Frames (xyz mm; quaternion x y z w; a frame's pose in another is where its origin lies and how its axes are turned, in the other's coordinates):
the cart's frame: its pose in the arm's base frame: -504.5 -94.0 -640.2 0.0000 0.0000 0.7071 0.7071
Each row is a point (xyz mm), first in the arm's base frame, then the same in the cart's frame.
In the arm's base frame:
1: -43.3 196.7 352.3
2: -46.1 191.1 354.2
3: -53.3 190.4 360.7
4: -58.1 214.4 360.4
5: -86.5 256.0 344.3
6: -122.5 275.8 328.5
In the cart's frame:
1: 290.7 -461.2 992.5
2: 285.1 -458.4 994.4
3: 284.4 -451.2 1000.9
4: 308.4 -446.4 1000.6
5: 350.0 -418.0 984.5
6: 369.8 -382.0 968.7

